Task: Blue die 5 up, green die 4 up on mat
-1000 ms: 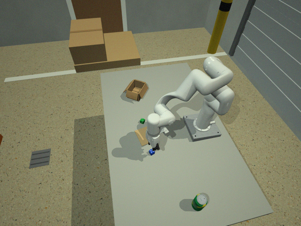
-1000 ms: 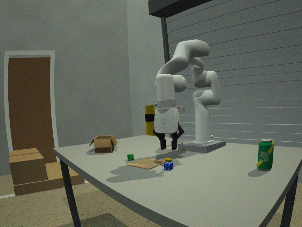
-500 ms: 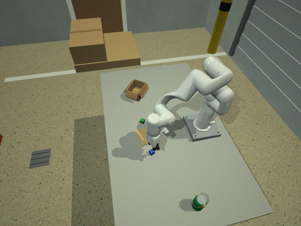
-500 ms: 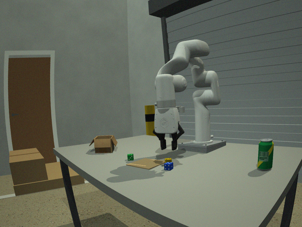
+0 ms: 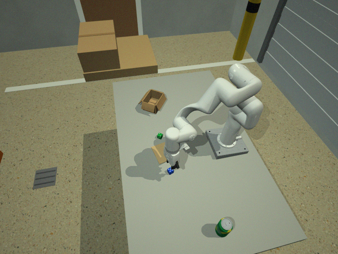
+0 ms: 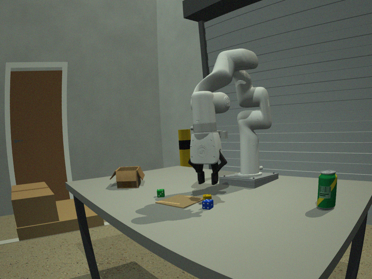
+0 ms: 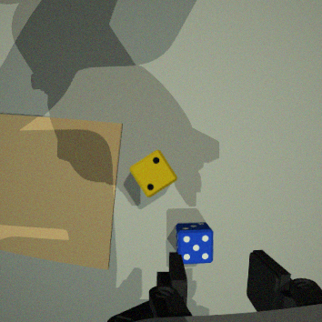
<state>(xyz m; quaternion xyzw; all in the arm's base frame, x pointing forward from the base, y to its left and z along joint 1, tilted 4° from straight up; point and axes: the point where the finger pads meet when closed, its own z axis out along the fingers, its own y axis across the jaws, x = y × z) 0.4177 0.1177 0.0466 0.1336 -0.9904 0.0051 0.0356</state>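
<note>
My gripper is now 90 mm above the blue die. From my hand the other things lie so: green die 270 mm to the right, 90 mm below; yellow die 50 mm behind, 50 mm to the right, 90 mm below; cardboard mat 150 mm to the right, 110 mm below.
</note>
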